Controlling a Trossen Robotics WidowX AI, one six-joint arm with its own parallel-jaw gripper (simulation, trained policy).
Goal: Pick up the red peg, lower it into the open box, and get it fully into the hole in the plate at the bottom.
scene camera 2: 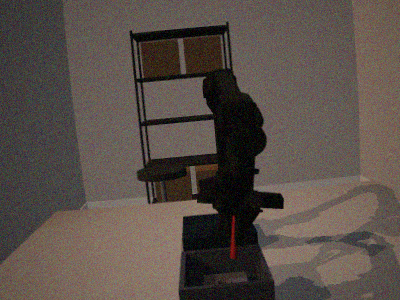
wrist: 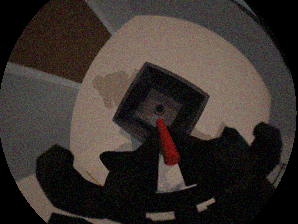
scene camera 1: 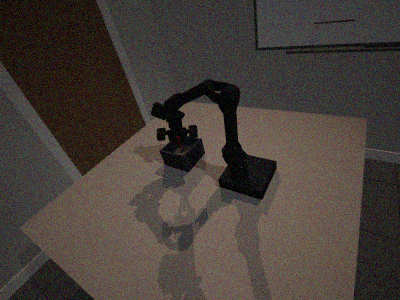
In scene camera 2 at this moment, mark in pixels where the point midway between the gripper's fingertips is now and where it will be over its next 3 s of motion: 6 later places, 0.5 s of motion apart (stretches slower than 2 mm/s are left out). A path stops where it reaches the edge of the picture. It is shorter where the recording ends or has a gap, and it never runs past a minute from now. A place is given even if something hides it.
The gripper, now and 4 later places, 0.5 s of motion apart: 234, 244; 225, 265; 221, 279; 212, 282; 211, 281
